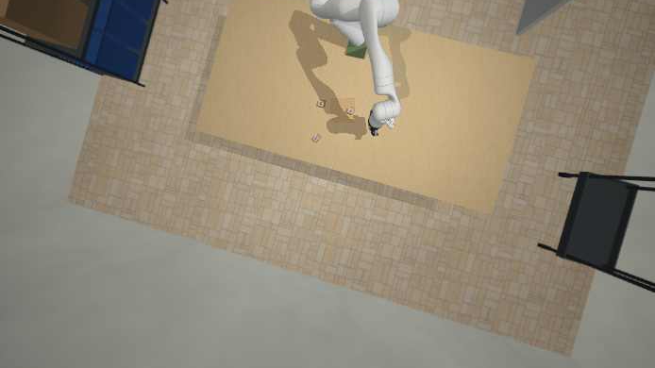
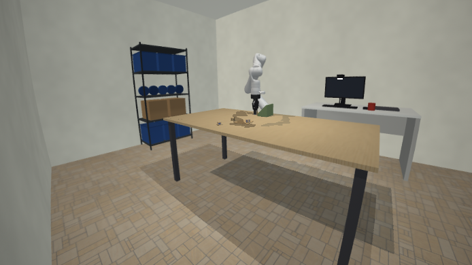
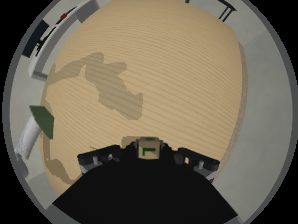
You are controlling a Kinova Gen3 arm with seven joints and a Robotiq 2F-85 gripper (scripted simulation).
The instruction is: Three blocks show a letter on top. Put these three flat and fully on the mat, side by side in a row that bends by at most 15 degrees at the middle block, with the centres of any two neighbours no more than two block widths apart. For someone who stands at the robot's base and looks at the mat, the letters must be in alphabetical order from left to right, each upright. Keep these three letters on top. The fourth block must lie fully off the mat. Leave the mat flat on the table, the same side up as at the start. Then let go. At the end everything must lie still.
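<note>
Now: hand 180 mm to the left of the tan mat, 120 mm above it and 80 mm past it. From my hand the other things lie so: green-marked block: right at my hand.
</note>
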